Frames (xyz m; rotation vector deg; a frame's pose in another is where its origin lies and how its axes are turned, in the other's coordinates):
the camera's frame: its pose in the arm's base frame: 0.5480 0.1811 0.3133 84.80 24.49 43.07
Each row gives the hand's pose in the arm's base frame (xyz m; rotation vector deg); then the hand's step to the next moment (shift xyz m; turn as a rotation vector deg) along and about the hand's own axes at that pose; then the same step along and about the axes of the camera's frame.
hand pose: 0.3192 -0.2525 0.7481 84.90 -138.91 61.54
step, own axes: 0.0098 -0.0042 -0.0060 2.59 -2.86 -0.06
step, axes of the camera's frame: -0.0035 0.0115 0.0021 -0.65 2.57 2.80
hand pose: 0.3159 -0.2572 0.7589 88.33 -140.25 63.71
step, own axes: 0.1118 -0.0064 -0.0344 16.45 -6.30 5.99
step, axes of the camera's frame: -0.0766 0.0877 0.0124 -12.00 6.82 12.47
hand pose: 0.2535 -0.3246 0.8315 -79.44 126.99 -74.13
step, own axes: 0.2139 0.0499 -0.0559 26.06 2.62 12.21
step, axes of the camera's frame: -0.2076 0.0890 -0.0184 -25.10 0.84 14.30
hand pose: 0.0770 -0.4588 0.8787 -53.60 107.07 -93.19
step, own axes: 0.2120 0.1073 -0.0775 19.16 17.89 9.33
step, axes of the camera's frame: -0.2370 -0.0273 -0.0745 -22.76 -14.37 7.07
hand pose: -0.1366 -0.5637 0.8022 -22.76 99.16 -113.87
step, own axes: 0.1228 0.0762 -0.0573 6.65 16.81 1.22
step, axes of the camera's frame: -0.1190 -0.0686 -0.0727 -8.93 -15.69 1.54
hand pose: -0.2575 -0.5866 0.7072 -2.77 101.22 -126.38
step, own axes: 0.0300 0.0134 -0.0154 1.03 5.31 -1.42
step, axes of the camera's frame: -0.0217 -0.0159 -0.0243 -1.07 -5.46 -0.56
